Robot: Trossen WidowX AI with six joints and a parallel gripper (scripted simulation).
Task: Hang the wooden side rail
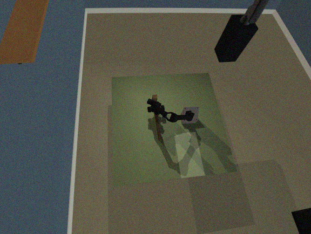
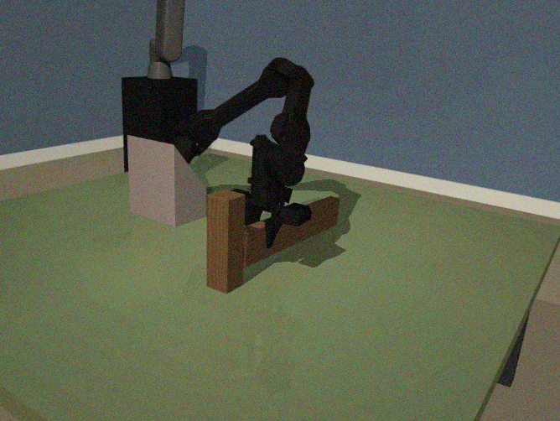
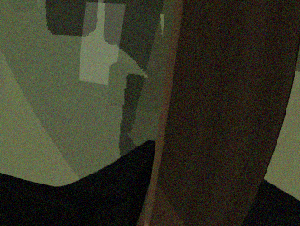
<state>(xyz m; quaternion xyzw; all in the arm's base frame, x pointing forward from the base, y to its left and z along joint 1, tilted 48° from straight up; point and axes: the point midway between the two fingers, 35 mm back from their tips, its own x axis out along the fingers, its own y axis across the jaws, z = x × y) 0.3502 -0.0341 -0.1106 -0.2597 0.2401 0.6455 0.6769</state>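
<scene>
The wooden headboard post is 12 cm to the right of my gripper tip and 4 cm above it.
</scene>
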